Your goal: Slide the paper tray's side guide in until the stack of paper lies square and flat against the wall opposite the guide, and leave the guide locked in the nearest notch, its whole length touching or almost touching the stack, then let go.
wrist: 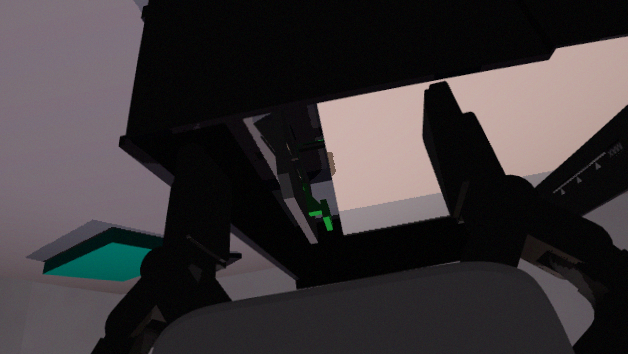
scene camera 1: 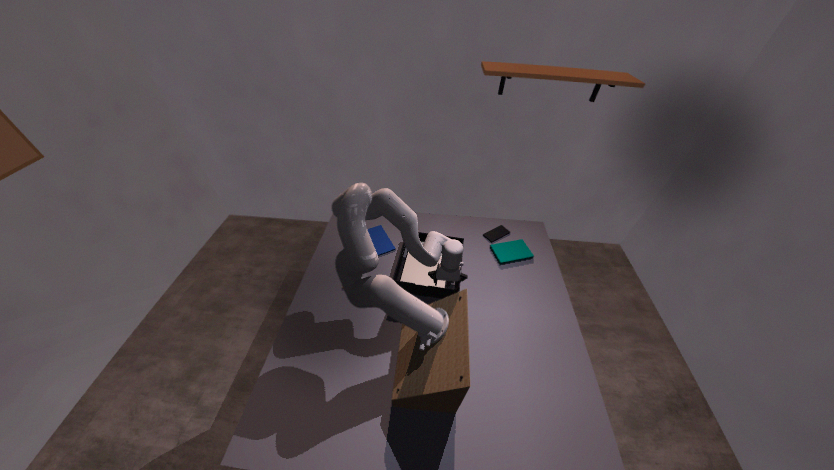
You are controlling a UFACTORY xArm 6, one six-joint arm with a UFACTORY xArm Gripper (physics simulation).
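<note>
The black paper tray lies on the table, holding a pale stack of paper. In the wrist view the side guide is a thin grey upright plate with green parts on its paper side. A narrow gap shows between plate and stack at the near end; contact farther along cannot be told. The wall with the MAX scale is at the right. My gripper is open and empty, one finger on the guide's outer side, the other over the paper. In the scene view the arm hides the guide.
A wooden-topped block under the arm's base stands in front of the tray. A teal book and a small black item lie to the right, a blue book to the left. A shelf hangs on the wall.
</note>
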